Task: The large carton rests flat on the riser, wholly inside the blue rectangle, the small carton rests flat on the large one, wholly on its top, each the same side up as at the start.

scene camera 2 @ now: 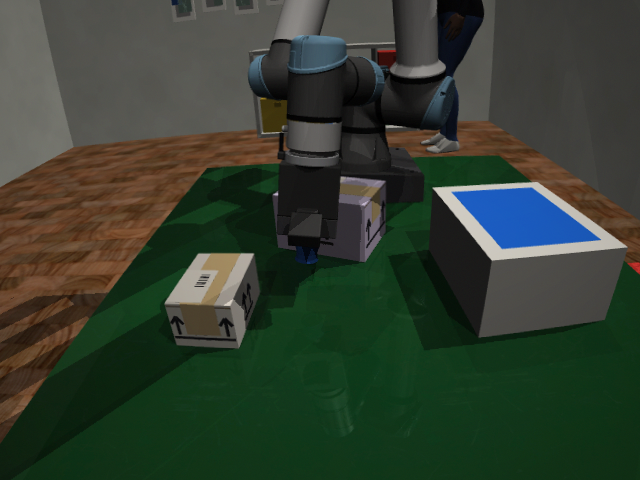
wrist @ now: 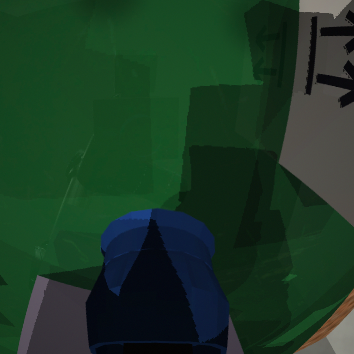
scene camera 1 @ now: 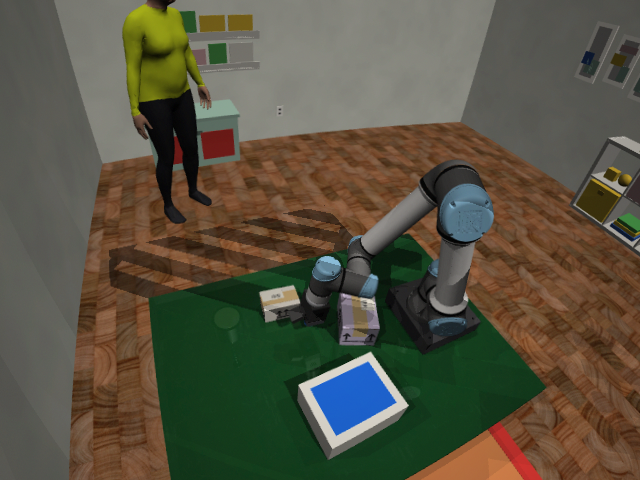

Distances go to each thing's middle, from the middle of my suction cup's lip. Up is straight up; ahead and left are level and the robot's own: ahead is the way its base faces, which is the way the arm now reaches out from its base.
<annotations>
Right now my suction cup is 9 cm short of the small carton [scene camera 2: 211, 306], 12 cm to the left of it and 3 cm above it. From my suction cup the other things lie so: large carton [scene camera 2: 361, 223] 17 cm behind, 1 cm to the left, 2 cm below; then riser [scene camera 2: 518, 258] 5 cm behind, 32 cm to the left, 1 cm below.
</annotations>
